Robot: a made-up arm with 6 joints. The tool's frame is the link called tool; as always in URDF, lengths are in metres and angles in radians. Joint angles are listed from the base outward.
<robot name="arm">
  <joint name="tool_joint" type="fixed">
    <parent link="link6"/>
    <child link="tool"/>
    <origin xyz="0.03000 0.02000 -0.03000" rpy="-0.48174 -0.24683 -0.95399"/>
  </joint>
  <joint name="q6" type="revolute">
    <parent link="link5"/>
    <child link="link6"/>
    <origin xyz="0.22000 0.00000 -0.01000" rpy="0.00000 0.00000 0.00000"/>
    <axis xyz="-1 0 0"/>
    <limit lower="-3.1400" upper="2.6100"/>
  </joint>
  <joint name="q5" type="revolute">
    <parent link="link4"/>
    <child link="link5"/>
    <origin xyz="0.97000 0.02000 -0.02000" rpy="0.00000 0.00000 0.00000"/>
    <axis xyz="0 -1 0"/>
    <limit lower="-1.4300" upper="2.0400"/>
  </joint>
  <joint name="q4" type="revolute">
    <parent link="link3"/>
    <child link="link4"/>
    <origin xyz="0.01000 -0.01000 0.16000" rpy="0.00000 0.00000 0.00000"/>
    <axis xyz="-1 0 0"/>
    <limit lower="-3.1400" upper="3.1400"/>
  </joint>
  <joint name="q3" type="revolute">
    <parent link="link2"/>
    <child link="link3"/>
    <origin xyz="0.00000 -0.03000 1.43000" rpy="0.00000 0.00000 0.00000"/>
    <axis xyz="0 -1 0"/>
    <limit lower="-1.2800" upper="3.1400"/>
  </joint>
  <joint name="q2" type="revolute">
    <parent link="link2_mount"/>
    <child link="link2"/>
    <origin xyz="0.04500 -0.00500 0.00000" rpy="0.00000 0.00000 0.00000"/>
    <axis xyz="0 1 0"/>
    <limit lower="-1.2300" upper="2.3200"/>
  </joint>
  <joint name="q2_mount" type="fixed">
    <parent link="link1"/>
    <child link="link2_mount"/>
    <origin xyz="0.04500 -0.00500 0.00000" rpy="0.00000 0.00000 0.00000"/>
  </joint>
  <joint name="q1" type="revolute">
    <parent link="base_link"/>
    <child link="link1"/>
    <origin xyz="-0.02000 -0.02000 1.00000" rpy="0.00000 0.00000 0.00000"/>
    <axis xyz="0 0 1"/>
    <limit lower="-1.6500" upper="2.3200"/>
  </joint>
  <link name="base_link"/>
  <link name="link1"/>
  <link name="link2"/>
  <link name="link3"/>
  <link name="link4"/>
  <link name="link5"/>
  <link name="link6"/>
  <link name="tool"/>
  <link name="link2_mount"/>
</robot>
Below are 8 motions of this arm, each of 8 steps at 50 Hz.
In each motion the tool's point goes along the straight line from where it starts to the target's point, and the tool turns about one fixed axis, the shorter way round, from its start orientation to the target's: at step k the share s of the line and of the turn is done. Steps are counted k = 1, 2, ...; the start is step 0. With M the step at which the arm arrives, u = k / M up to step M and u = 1 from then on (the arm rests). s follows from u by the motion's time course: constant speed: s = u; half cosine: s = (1 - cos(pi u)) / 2; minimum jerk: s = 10 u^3 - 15 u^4 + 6 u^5.
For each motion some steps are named. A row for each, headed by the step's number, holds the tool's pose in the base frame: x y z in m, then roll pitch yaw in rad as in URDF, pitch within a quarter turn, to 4 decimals.
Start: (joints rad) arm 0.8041 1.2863 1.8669 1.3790 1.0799 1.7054
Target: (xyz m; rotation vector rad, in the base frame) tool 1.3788 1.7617 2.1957 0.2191 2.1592 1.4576
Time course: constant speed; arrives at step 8
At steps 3, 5, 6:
3: 1.4358 1.7343 2.1922 1.9069 0.3613 2.6531
5: 1.4130 1.7453 2.1936 1.8951 0.3505 2.6690
6: 1.4016 1.7507 2.1943 1.8891 0.3452 2.6770

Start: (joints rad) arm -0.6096 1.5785 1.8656 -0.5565 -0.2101 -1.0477
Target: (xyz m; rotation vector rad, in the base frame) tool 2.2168 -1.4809 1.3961 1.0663 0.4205 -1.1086
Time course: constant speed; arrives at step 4
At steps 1, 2, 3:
1: 2.1908 -1.5024 1.4382 0.8254 0.8210 -0.8544
2: 2.1995 -1.4952 1.4242 0.8156 0.8248 -0.8596
3: 2.2081 -1.4881 1.4101 0.8057 0.8286 -0.8648

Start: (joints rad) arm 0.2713 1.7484 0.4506 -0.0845 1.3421 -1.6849
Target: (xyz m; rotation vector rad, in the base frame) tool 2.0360 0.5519 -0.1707 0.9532 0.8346 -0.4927
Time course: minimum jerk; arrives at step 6
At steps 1, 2, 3, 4, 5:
1: 2.0553 0.5355 -0.1347 0.9933 0.9144 -0.0322
2: 2.0518 0.5385 -0.1412 0.9980 0.9171 -0.0307
3: 2.0460 0.5434 -0.1520 1.0057 0.9215 -0.0282
4: 2.0402 0.5483 -0.1629 1.0135 0.9259 -0.0256
5: 2.0367 0.5513 -0.1694 1.0182 0.9286 -0.0241

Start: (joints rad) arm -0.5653 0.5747 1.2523 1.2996 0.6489 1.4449
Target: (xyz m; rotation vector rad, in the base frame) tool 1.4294 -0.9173 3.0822 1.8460 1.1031 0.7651
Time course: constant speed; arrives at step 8
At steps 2, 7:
2: 1.4256 -0.8884 3.0987 2.0463 -0.0732 1.1228
7: 1.4288 -0.9125 3.0849 2.0568 -0.0808 1.1261

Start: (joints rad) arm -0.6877 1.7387 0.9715 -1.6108 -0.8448 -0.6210
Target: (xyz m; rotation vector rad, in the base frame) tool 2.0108 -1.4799 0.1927 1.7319 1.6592 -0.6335
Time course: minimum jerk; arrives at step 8
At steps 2, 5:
2: 1.9958 -1.4574 0.1433 2.9371 0.7436 1.4537
5: 2.0062 -1.4730 0.1775 2.9534 0.7950 1.4505

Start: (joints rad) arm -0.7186 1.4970 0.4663 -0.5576 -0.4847 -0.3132
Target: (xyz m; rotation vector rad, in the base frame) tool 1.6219 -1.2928 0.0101 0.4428 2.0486 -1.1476
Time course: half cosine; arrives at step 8
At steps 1, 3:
1: 1.6597 -1.3828 0.1076 -1.9149 0.8698 -2.8202
3: 1.6491 -1.3574 0.0802 -1.9649 0.8621 -2.8903

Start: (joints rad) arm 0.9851 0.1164 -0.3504 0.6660 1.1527 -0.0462
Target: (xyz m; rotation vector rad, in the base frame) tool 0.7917 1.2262 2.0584 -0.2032 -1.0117 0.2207
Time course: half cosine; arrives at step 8
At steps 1, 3, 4, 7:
1: 0.6646 1.1896 2.1685 -0.3484 -1.0029 0.4767
3: 0.7003 1.1999 2.1375 -0.3871 -0.9883 0.4830
4: 0.7256 1.2072 2.1156 -0.4138 -0.9779 0.4867
7: 0.7867 1.2248 2.0628 -0.4764 -0.9526 0.4935

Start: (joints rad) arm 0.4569 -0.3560 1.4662 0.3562 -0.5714 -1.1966
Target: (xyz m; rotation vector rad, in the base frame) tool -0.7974 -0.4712 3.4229 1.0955 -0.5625 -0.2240
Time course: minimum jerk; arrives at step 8
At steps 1, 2, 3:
1: -0.6256 -0.3770 3.4925 1.1196 -0.2751 -0.4871
2: -0.6409 -0.3854 3.4863 1.1275 -0.2795 -0.4865
3: -0.6709 -0.4018 3.4741 1.1429 -0.2882 -0.4855

